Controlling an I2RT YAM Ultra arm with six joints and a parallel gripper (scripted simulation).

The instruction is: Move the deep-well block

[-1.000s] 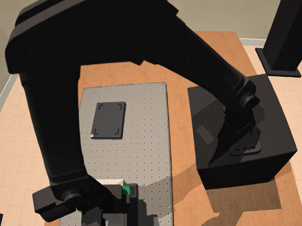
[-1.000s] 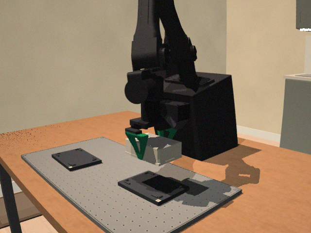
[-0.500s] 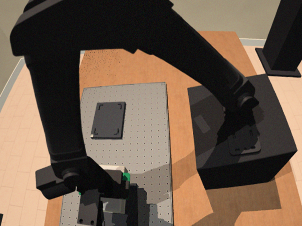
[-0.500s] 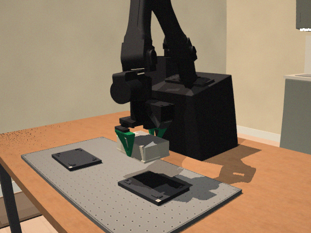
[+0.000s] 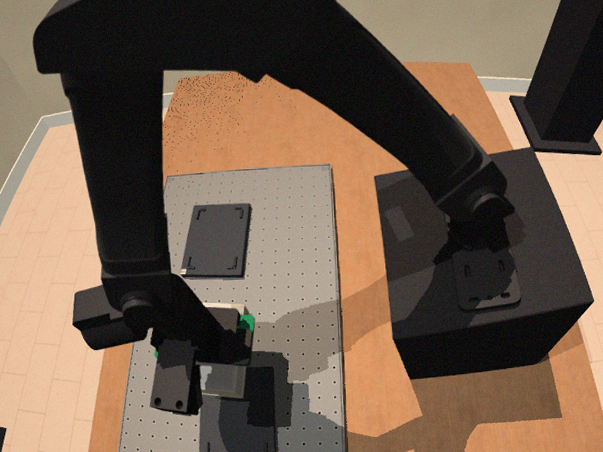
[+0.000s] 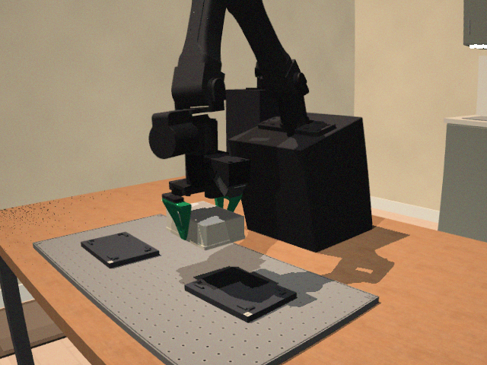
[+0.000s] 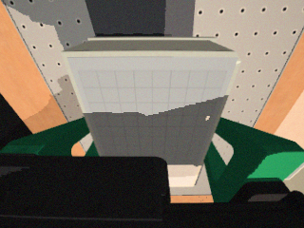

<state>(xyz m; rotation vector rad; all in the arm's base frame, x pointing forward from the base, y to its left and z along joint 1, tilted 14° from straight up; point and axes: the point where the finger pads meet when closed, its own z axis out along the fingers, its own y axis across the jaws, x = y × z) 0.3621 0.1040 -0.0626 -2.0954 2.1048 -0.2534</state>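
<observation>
The nest N2 lies 6 cm ahead of my hand, 25 cm to the right of it and 10 cm below it. The rest, counted from my hand: nest N1: 1 cm behind, 8 cm to the left, 10 cm below; then 96-well deep-well block: 1 cm above.
</observation>
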